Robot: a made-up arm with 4 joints. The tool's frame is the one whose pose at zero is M.
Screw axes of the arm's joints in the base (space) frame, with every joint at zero. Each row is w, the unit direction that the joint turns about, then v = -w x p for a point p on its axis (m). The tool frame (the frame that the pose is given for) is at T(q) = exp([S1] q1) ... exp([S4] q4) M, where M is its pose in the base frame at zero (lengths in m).
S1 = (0, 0, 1, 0, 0, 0)
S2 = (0, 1, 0, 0.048, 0, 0.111)
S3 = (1, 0, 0, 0, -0.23, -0.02)
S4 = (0, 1, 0, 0.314, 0, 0.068)
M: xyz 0.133 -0.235 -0.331 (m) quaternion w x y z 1 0 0 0
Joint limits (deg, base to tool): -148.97..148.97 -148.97..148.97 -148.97..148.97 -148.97..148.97
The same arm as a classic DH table. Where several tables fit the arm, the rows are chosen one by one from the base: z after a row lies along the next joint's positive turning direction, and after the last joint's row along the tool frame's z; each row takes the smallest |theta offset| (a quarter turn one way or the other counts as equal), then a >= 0, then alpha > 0; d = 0 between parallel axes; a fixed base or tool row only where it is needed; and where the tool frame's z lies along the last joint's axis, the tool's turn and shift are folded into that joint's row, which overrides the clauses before.
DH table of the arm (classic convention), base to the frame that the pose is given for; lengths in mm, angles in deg. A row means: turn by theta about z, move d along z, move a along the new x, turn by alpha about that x. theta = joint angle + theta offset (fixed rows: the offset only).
joint 1: a 111.0, alpha -90.00, d -48.0, theta_offset 0.00
joint 2: a 182.0, alpha 90.00, d 20.0, theta_offset 90.00
joint 3: a 84.0, alpha -90.00, d -43.0, theta_offset 0.00
joint 4: a 65.0, alpha 90.00, d -255.0, theta_offset -90.00
tool (fixed): a 0.0, alpha 0.00, d -17.0, theta_offset 0.00
Joint limits (deg, base to tool): -148.97..148.97 -148.97..148.97 -148.97..148.97 -148.97..148.97

